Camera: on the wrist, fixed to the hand. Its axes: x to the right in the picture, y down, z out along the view.
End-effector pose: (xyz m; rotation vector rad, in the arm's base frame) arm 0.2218 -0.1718 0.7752 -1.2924 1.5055 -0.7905
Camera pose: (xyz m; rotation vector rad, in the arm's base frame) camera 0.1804 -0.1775 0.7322 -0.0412 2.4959 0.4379
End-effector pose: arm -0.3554 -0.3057 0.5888 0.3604 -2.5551 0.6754
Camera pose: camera -0.3777 -0.2504 0.5954 -1.7771 -2.0803 0.3046
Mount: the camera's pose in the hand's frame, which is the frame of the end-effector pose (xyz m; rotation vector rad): 0.0152 0.0521 -0.0255 -0.5739 0.3948 1.4936
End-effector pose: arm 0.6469 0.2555 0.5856 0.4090 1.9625 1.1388
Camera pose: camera 0.6117 0.2785 0.6284 -1.2988 -1.1006 -2.3495
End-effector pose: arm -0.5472 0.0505 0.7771 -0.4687 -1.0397 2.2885
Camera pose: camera -0.5642 0.0469 0.7197 1.5602 0.8185 -1.6662
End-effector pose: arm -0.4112 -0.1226 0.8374 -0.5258 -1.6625 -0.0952
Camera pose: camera -0.3685 -0.0810 0.8440 -1.9042 -0.5208 0.4097
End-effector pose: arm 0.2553 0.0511 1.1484 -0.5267 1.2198 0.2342
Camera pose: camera 0.2161 0.0813 1.1145 -0.0231 1.7424 1.8465
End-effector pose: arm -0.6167 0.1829 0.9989 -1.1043 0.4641 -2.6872
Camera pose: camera -0.6421 0.1352 0.9729 -0.0355 1.4321 -1.3655
